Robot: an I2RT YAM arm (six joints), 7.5 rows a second.
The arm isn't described. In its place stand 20 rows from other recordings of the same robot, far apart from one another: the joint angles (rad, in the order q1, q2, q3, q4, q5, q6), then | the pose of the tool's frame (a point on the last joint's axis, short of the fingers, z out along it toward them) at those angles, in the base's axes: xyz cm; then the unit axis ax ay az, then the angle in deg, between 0 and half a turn.
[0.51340, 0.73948, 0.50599, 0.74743, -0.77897, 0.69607] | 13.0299 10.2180 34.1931 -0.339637 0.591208 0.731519 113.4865
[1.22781, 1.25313, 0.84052, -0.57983, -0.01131, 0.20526] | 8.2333 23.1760 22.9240 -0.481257 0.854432 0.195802 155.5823
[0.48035, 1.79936, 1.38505, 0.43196, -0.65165, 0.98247] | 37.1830 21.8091 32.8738 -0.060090 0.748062 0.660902 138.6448
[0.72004, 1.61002, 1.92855, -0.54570, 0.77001, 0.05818] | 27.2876 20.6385 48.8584 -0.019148 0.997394 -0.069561 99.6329
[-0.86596, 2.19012, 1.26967, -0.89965, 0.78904, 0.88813] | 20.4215 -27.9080 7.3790 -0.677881 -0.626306 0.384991 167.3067
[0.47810, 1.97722, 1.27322, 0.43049, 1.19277, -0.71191] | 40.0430 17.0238 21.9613 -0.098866 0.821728 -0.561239 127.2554
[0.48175, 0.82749, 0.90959, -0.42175, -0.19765, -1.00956] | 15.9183 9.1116 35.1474 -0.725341 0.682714 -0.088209 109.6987
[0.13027, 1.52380, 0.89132, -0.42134, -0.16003, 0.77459] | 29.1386 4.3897 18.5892 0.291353 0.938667 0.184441 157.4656
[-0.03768, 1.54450, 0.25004, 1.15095, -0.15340, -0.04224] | 24.5716 -0.3819 14.2461 -0.068611 0.996756 0.042068 98.2424
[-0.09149, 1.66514, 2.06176, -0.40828, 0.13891, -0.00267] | 35.4977 -3.7518 52.5039 0.112074 0.987027 -0.114966 91.4381
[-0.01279, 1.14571, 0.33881, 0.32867, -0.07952, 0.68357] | 22.1153 0.0000 16.8199 0.309735 0.922292 0.231175 122.7595
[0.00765, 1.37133, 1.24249, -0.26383, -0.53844, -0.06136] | 31.4822 2.0665 36.0280 -0.208530 0.946619 0.245821 114.4536
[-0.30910, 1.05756, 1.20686, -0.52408, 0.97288, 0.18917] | 19.2275 -9.2288 40.4838 0.494148 0.730248 -0.471759 123.4580
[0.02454, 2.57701, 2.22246, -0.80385, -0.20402, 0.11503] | 53.6915 2.0394 12.6235 0.023674 0.992980 0.115888 157.3669
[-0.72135, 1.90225, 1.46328, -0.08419, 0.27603, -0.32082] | 32.9217 -30.2454 25.9232 0.256283 0.890156 -0.376750 136.5226
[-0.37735, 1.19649, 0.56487, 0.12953, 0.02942, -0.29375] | 23.4529 -9.4080 21.0248 0.049419 0.977651 -0.204344 123.0649
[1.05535, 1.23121, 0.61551, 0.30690, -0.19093, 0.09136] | 12.7469 23.8705 23.6800 -0.473437 0.769009 0.429515 126.3069
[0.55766, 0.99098, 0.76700, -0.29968, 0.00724, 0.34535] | 18.8910 11.7519 28.3633 -0.100808 0.965204 0.241288 126.3539
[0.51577, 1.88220, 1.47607, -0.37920, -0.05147, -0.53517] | 37.0665 21.2257 24.5675 -0.510695 0.859488 0.021715 134.9854
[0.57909, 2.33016, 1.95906, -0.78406, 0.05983, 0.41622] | 41.6349 26.9695 17.1832 -0.074848 0.994434 0.074158 157.4885
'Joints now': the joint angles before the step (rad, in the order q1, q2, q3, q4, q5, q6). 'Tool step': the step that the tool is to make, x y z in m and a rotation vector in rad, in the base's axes. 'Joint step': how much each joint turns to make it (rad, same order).
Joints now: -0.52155 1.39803 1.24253 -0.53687 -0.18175 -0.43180
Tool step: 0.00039 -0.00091 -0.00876 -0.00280 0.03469 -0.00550
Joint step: 0.00000 0.00929 -0.01679 -0.00460 0.01700 -0.01157
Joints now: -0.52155 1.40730 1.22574 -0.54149 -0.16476 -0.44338
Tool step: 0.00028 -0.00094 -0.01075 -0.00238 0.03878 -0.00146
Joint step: -0.00046 0.01097 -0.02213 -0.00173 0.01517 -0.01530
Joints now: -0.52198 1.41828 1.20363 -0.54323 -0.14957 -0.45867
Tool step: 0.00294 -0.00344 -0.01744 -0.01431 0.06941 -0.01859
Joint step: 0.00042 0.03230 -0.02384 0.00057 0.04668 -0.01994
